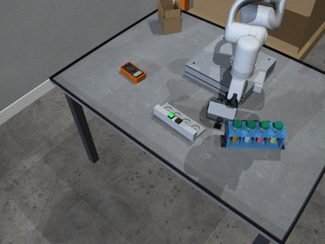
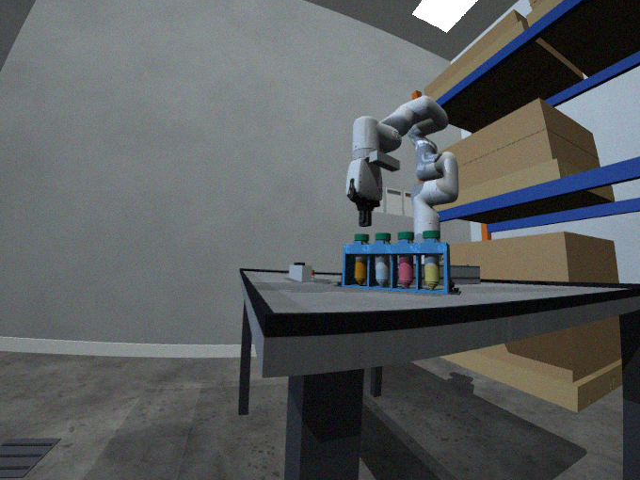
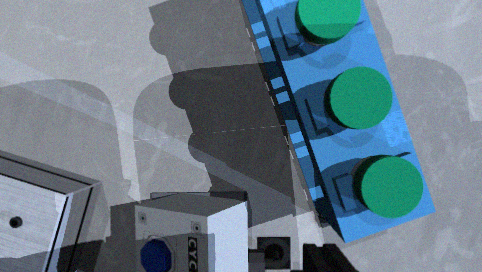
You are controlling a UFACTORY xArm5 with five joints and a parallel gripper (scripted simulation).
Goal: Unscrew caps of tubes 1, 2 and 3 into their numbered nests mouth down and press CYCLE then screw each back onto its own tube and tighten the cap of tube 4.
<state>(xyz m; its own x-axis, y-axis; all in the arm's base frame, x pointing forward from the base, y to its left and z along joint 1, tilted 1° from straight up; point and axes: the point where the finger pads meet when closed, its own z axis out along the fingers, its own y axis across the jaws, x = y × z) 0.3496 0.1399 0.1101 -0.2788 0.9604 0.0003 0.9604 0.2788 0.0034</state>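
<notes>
The green key lies 110 mm below my hand, 100 mm to the right of it and 70 mm behind it. From my hand the other things lie so: blue key 110 mm below, 90 mm behind, 50 mm to the right; key housing 120 mm below, 80 mm to the right, 70 mm behind; threaded neck 90 mm to the left, 60 mm below, 10 mm ahead.
</notes>
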